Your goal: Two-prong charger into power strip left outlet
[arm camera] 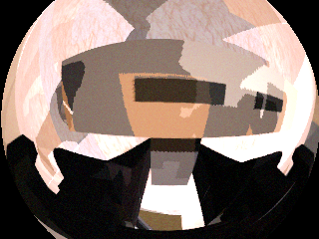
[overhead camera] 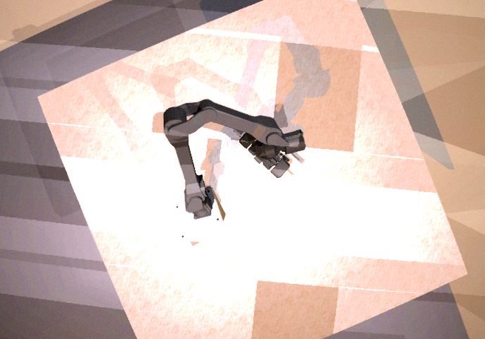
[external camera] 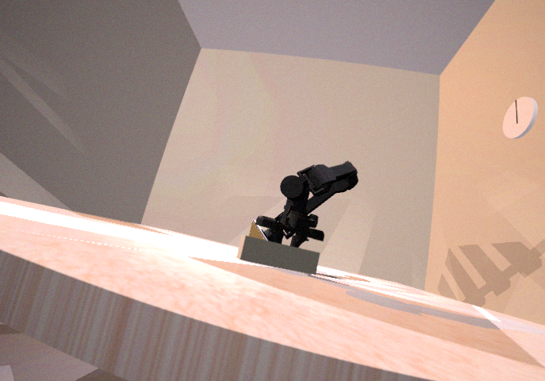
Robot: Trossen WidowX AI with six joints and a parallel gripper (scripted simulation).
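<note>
Right now the two-prong charger is 1 cm ahead of my gripper tip, 1 cm to the left of it and 1 cm above it.
</note>
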